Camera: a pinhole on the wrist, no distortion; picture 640 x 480 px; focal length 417.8 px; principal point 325.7 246.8 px. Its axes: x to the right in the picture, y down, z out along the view. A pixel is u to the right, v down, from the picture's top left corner.
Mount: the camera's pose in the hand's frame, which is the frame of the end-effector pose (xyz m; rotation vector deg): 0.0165 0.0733 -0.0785 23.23 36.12 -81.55
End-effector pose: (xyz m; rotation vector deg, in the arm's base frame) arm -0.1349 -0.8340 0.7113 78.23 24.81 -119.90
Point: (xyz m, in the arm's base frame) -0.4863 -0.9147 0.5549
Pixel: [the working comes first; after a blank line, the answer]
In the camera's frame: 0.0046 0.1867 0.4284

330.2 428.9
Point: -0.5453 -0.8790 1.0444
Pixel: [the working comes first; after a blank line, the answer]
In the camera's frame: -0.1172 -0.2742 0.5590

238.1 41.8
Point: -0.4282 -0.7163 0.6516
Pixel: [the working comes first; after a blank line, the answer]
In the camera's frame: 0.1568 0.0229 0.3825

496.9 271.8
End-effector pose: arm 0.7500 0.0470 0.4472 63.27 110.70 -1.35
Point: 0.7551 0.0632 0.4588
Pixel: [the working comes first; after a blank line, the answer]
In the camera's frame: 0.0005 -0.0285 0.0845

328.0 105.9
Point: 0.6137 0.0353 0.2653
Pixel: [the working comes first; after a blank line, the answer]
In the camera's frame: 0.1320 0.0888 0.2493

546.9 395.7
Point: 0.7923 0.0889 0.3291
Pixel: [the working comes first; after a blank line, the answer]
In the camera's frame: -0.0493 0.0592 0.1778

209.9 385.9
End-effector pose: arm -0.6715 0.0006 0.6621 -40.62 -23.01 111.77
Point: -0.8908 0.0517 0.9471
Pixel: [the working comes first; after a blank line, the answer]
In the camera's frame: -0.1929 -0.0428 0.4055

127.0 202.7
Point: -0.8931 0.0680 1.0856
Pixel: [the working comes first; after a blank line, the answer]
In the camera's frame: -0.1971 -0.0915 0.5362

172.1 175.5
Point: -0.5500 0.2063 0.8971
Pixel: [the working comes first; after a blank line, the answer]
In the camera's frame: 0.1833 -0.0158 0.3880

523.0 229.7
